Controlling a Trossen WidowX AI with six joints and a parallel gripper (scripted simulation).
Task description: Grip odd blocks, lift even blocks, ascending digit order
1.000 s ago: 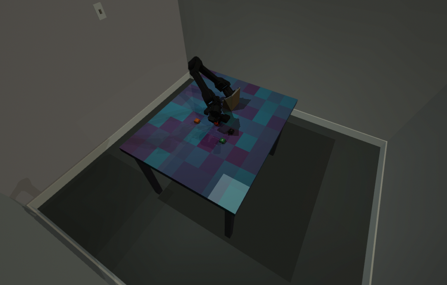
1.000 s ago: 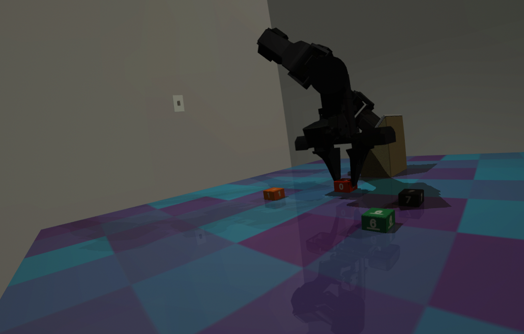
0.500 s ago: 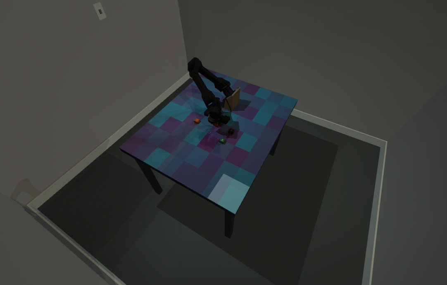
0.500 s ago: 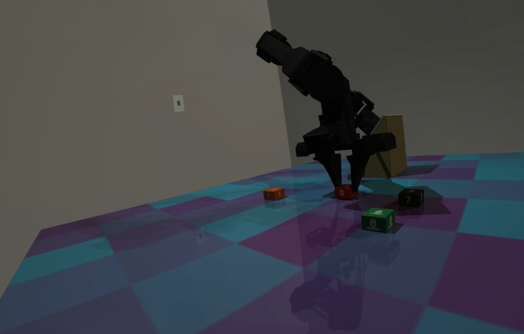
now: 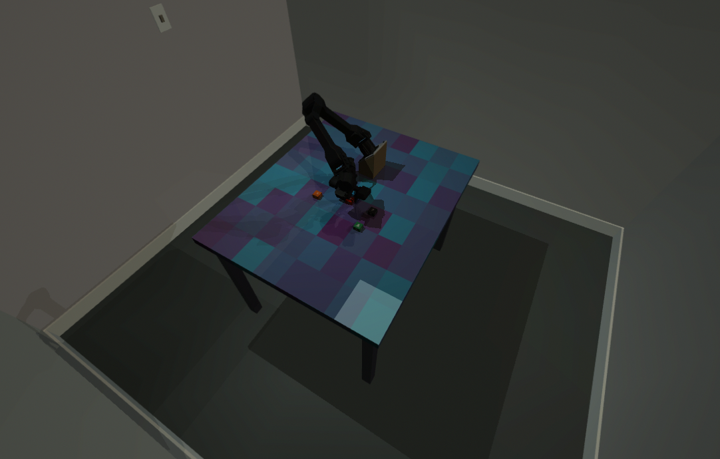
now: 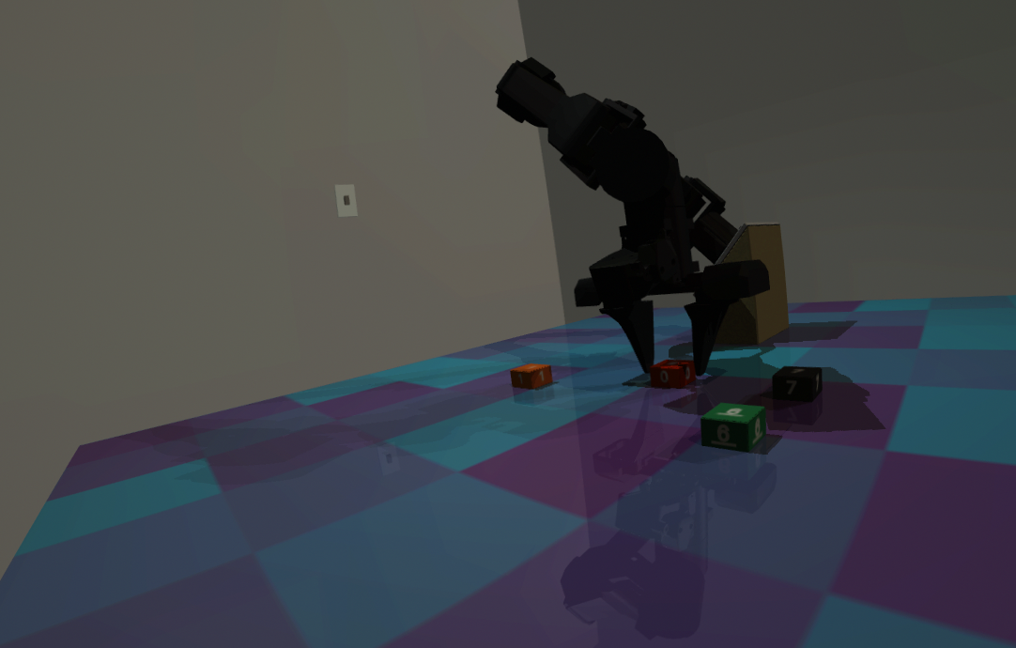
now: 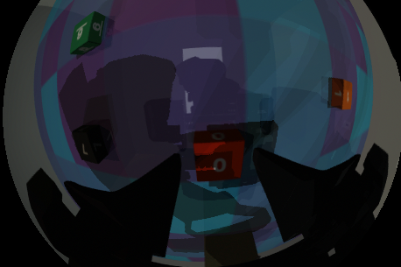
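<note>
The red block lies right at my gripper tip. From my gripper tip the other things lie so: green block 12 cm to the left, 11 cm ahead; orange block 15 cm to the right, 6 cm ahead; black block 12 cm to the left.
</note>
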